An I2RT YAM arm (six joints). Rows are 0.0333 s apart.
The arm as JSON. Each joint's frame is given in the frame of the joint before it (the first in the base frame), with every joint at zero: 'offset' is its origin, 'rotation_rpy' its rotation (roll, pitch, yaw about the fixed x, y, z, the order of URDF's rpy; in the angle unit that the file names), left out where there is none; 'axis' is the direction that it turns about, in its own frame. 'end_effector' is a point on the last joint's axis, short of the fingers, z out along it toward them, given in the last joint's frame.
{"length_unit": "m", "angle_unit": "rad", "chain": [
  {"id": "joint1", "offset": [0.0, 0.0, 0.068], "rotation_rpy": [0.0, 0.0, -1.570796], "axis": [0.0, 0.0, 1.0]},
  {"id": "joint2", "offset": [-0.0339, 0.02, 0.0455], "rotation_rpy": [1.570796, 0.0, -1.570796], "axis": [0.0, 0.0, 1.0]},
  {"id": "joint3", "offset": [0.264, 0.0, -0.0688], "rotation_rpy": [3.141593, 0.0, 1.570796], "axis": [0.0, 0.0, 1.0]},
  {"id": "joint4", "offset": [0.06, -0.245, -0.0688], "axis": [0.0, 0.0, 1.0]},
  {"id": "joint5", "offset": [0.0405, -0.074, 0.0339], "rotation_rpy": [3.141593, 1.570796, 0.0], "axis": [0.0, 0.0, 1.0]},
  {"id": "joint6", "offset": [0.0, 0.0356, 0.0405], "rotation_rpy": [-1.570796, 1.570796, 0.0], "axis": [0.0, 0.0, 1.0]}
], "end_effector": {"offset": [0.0, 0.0, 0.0], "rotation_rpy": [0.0, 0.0, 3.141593]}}
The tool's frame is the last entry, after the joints.
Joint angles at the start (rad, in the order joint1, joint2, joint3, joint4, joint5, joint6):
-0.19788 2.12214 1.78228 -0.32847 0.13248 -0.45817
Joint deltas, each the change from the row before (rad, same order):
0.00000 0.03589 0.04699 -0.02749 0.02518 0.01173
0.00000 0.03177 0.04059 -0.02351 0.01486 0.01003
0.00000 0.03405 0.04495 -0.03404 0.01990 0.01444
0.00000 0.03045 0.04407 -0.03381 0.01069 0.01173
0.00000 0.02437 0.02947 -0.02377 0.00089 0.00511
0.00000 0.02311 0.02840 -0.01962 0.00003 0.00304
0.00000 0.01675 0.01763 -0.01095 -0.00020 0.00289
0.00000 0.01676 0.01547 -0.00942 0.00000 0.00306
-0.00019 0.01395 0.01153 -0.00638 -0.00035 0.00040
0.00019 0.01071 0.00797 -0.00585 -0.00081 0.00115
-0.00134 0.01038 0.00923 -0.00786 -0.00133 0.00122
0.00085 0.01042 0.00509 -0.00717 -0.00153 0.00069
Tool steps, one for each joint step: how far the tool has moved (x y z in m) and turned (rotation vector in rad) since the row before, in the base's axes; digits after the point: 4 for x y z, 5 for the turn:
0.0067 -0.0023 -0.0036 -0.00369 0.01573 -0.02690
0.0058 -0.0017 -0.0037 0.00074 0.01315 -0.01775
0.0054 -0.0018 -0.0044 0.00185 0.02056 -0.02435
0.0048 -0.0013 -0.0031 0.00489 0.01726 -0.01564
0.0035 -0.0007 -0.0043 0.00645 0.01669 -0.00407
0.0035 -0.0007 -0.0038 0.00477 0.01303 -0.00209
0.0025 -0.0005 -0.0035 0.00397 0.00888 -0.00185
0.0023 -0.0005 -0.0042 0.00405 0.00948 -0.00213
0.0019 -0.0005 -0.0038 0.00223 0.00845 -0.00023
0.0013 -0.0001 -0.0033 0.00298 0.00793 -0.00007
0.0010 -0.0009 -0.0029 0.00348 0.00824 -0.00130
0.0009 0.0003 -0.0043 0.00400 0.01181 0.00138

